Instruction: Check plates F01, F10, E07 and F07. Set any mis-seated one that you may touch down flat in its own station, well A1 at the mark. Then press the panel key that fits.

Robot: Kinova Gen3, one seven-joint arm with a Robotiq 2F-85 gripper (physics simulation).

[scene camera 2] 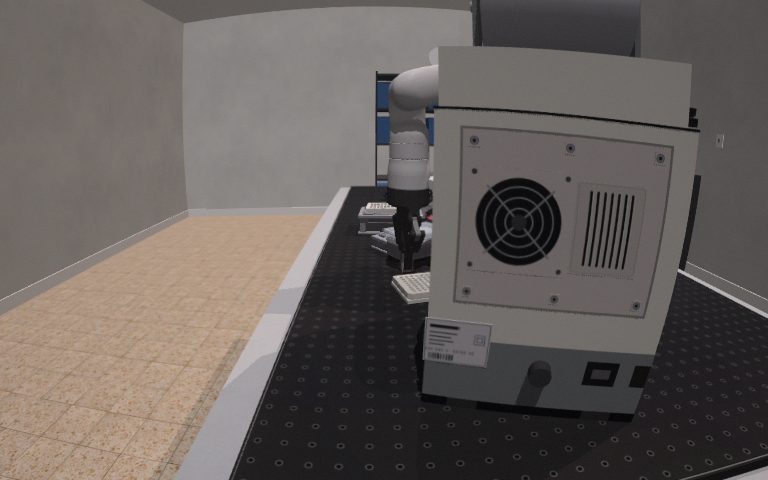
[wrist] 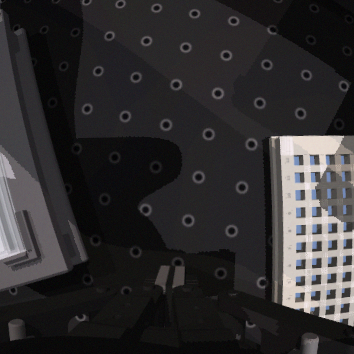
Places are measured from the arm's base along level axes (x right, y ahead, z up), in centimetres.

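Pixels of known places: gripper, fingertip midpoint: (scene camera 2: 406,270) (wrist: 172,281).
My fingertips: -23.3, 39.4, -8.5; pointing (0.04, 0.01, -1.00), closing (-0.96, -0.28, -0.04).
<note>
Behind a point stands the place of what it marks, as x, y, z.
My gripper (scene camera 2: 406,268) {-23.3, 39.4, -8.5} (wrist: 172,281) {-23.3, 39.4, -8.5} is shut and empty, low over the black bench between a plate and a grey station. The off-white plate (scene camera 2: 413,283) {-33.5, 38.3, -6.9} (wrist: 312,145) {-28.1, 30.0, -6.9}, a grid of square wells, is on the right in the wrist view, partly cut off. The grey station (scene camera 2: 384,244) {-7.5, 44.2, -8.0} (wrist: 50,240) {-16.8, 38.6, -5.6} is at the left there, with part of a pale ribbed piece (wrist: 7,215) {-14.5, 38.0, -4.9} on it. Another white plate (scene camera 2: 380,207) {7.1, 46.0, -2.3} sits on a raised grey stand (scene camera 2: 368,214) {4.1, 48.8, -3.6} farther back. Plate names, the A1 marks and the panel keys cannot be made out.
A big beige instrument (scene camera 2: 611,152) {-65.6, 24.2, 16.4} with a fan grille hides much of the bench's right side in the scene view. The black perforated bench (scene camera 2: 339,396) {-61.6, 46.2, -8.5} has a pale edge strip (scene camera 2: 271,328) on its left. A shelf unit (scene camera 2: 376,130) with blue boxes stands behind the arm.
</note>
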